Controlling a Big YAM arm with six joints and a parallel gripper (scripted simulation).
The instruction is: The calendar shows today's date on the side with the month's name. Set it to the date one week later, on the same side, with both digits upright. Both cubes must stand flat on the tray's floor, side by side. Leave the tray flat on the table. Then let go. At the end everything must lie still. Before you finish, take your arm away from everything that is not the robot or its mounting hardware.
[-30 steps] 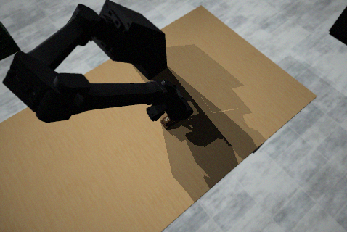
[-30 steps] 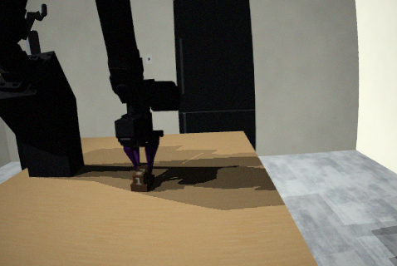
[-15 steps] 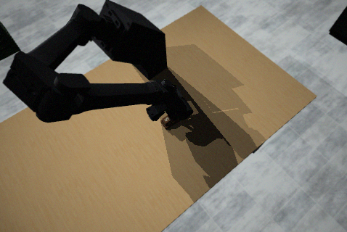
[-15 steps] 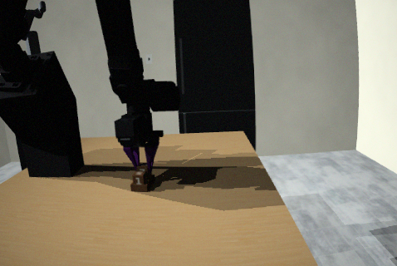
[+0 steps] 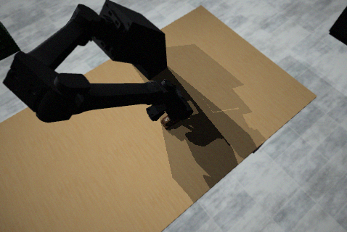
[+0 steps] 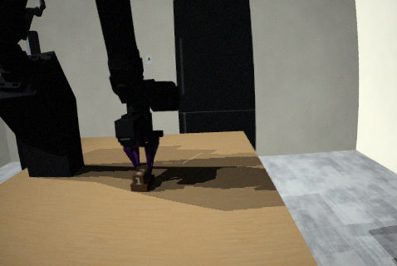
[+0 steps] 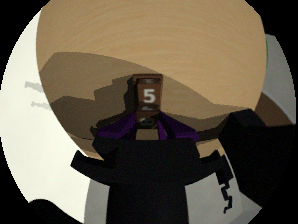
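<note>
Now: the brown tray 3 cm below my hand and 2 cm to the right of it.
</note>
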